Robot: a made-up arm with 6 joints. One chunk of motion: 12 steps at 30 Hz.
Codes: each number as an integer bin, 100 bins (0 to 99) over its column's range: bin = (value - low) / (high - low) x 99, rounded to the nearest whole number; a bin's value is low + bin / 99 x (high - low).
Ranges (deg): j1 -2..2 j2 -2..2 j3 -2..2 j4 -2..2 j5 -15..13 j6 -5..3
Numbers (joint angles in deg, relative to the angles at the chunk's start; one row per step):
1: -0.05 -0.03 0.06 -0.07 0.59 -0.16
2: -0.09 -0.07 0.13 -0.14 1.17 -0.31
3: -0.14 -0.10 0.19 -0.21 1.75 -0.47
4: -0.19 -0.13 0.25 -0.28 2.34 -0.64
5: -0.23 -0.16 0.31 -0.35 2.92 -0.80
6: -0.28 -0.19 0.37 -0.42 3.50 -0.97
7: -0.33 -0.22 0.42 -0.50 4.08 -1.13
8: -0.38 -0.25 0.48 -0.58 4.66 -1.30
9: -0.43 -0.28 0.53 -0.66 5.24 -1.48
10: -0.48 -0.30 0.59 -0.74 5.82 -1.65
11: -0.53 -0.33 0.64 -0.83 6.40 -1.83
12: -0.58 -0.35 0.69 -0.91 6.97 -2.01
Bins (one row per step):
1: 48 49 51 48 55 60
2: 47 48 53 46 57 58
3: 46 47 54 44 59 56
4: 45 46 56 43 61 54
5: 44 46 57 41 63 52
6: 43 45 59 39 65 50
7: 41 44 60 37 67 48
8: 40 43 61 35 70 46
9: 39 43 63 33 72 44
10: 38 42 64 31 74 41
11: 36 41 65 29 76 39
12: 35 41 67 27 78 37

